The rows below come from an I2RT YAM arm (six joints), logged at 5 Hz.
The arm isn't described. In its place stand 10 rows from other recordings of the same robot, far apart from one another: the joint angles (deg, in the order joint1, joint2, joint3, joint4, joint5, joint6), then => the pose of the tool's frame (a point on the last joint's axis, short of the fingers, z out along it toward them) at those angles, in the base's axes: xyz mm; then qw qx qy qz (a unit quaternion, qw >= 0).
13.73 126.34 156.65 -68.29 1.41 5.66 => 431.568, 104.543, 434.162, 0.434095, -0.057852, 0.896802, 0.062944
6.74 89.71 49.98 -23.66 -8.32 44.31 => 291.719, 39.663, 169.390, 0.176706, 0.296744, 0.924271, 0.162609
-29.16 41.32 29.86 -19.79 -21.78 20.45 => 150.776, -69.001, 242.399, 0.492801, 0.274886, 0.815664, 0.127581
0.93 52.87 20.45 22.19 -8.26 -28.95 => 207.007, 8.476, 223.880, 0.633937, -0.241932, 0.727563, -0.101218
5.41 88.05 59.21 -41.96 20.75 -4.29 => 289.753, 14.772, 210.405, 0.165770, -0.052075, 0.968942, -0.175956
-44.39 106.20 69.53 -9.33 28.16 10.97 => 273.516, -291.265, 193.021, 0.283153, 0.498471, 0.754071, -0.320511
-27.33 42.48 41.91 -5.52 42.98 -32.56 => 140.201, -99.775, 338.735, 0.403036, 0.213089, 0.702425, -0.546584
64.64 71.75 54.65 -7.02 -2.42 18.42 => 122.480, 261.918, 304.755, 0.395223, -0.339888, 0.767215, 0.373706
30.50 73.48 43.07 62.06 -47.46 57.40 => 219.394, 159.676, 345.793, 0.439311, -0.237937, 0.515752, 0.695983
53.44 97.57 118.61 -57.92 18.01 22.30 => 216.236, 273.110, 454.431, 0.434564, -0.169712, 0.869808, 0.160582
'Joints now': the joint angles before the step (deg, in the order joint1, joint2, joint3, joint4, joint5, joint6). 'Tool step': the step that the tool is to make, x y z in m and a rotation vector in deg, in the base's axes. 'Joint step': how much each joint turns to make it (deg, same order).
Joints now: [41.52, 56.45, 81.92, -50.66, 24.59, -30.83]
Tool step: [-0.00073, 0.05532, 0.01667, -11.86, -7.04, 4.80]
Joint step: [13.86, 8.78, 6.99, 2.57, 13.71, -9.54]
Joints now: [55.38, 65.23, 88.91, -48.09, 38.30, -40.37]
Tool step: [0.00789, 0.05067, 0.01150, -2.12, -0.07, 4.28]
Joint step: [5.30, 10.29, 9.54, -0.49, 1.43, -0.82]
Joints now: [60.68, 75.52, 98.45, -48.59, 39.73, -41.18]
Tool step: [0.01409, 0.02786, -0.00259, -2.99, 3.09, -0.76]
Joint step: [0.31, 7.78, 7.57, -5.24, 0.35, 2.09]
